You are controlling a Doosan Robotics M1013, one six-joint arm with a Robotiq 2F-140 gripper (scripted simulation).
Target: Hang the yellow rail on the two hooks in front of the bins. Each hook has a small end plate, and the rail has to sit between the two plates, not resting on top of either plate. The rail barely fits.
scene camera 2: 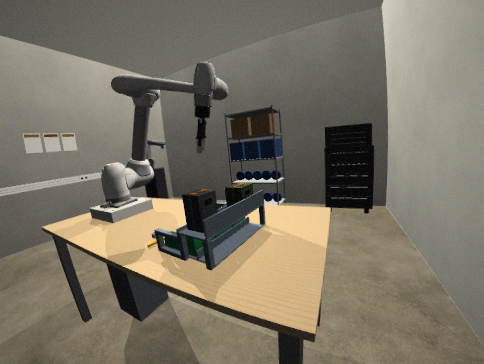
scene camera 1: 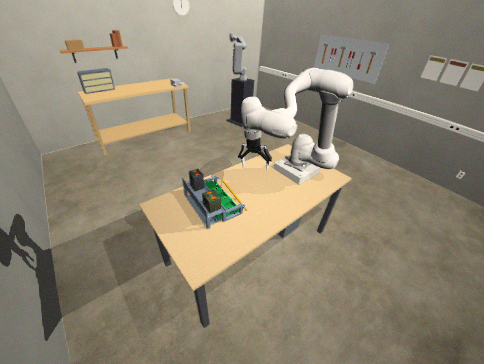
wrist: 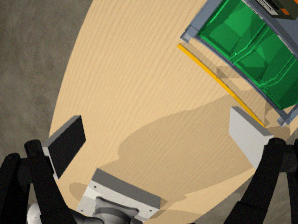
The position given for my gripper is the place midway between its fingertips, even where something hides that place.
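Observation:
Wrist view: my gripper (wrist: 155, 125), a green bin (wrist: 265, 62).

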